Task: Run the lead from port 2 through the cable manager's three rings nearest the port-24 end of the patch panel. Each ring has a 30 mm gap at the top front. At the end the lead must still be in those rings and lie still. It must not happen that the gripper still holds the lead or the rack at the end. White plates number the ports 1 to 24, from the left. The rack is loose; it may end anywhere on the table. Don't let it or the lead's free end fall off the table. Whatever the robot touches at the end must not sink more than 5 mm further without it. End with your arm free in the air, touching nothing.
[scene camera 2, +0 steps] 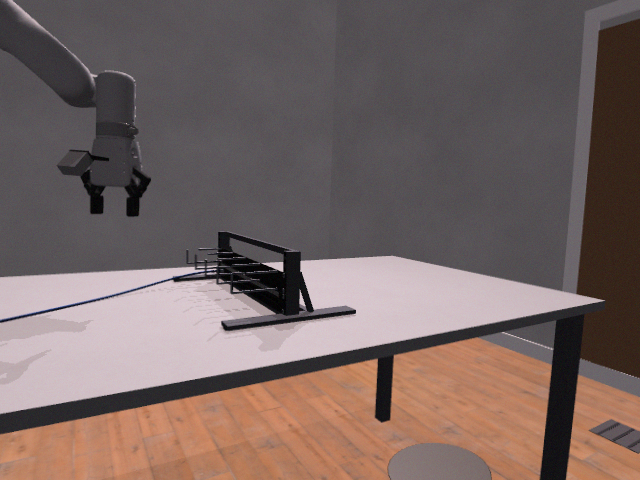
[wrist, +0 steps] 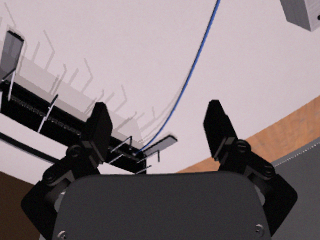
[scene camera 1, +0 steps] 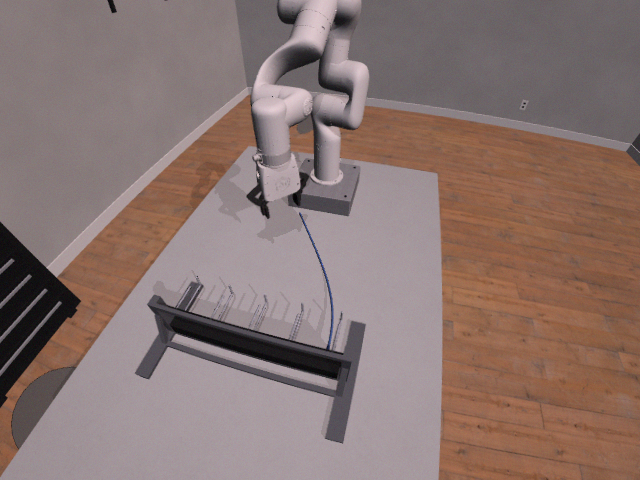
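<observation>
My own gripper is visible to me in scene camera 2 (scene camera 2: 114, 215), and the wrist view gives me the gripper as well (wrist: 157, 112). There is a rack too (scene camera 1: 172, 320), and scene camera 2 also shows me the rack (scene camera 2: 278, 291).
</observation>
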